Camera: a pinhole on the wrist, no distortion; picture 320 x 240 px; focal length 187.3 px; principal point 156.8 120.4 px. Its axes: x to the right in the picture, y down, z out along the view. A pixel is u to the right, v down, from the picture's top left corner.
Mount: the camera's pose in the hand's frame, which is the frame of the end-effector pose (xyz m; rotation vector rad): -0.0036 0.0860 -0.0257 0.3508 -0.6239 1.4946
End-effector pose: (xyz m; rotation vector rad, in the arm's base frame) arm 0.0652 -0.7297 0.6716 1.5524 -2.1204 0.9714
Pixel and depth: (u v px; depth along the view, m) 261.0 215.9 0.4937
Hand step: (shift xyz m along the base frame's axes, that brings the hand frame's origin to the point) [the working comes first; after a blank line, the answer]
In the camera's frame: 0.2747 0.2517 0.4937

0.1414 -0.0913 -0.5748
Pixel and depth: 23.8 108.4 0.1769
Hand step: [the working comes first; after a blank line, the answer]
In the camera's frame: -0.1256 -0.0113 0.1769

0.1223 -0.0387 -0.0033
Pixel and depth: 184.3 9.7 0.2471
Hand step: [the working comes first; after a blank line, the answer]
In the camera's frame: 0.0363 -0.1460 0.2471

0.0274 -0.2242 -0.0796
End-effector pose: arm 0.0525 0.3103 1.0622 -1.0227 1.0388 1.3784
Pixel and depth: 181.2 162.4 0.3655
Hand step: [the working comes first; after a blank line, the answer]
In the camera's frame: 0.0476 0.0820 0.3655

0.0813 0.2384 0.2090
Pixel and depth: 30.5 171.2 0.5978
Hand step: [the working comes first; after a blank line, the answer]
In the camera's frame: -0.4031 0.1621 0.5978

0.5835 0.1464 0.2627
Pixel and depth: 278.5 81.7 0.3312
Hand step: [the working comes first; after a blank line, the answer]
In the camera's frame: 0.2152 -0.0684 0.3312

-0.0747 0.3600 0.0960
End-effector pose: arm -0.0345 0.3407 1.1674 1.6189 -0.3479 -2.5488
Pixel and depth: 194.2 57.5 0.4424
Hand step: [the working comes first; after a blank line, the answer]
In the camera's frame: 0.0883 -0.1486 0.4424

-0.3869 0.1470 0.0799
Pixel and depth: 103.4 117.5 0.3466
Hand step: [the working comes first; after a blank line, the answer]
In the camera's frame: -0.0988 -0.0054 0.3466

-0.1454 0.2269 0.0774
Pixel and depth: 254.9 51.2 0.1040
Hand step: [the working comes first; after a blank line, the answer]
In the camera's frame: 0.0545 -0.0384 0.1040

-0.0945 -0.0552 0.0423
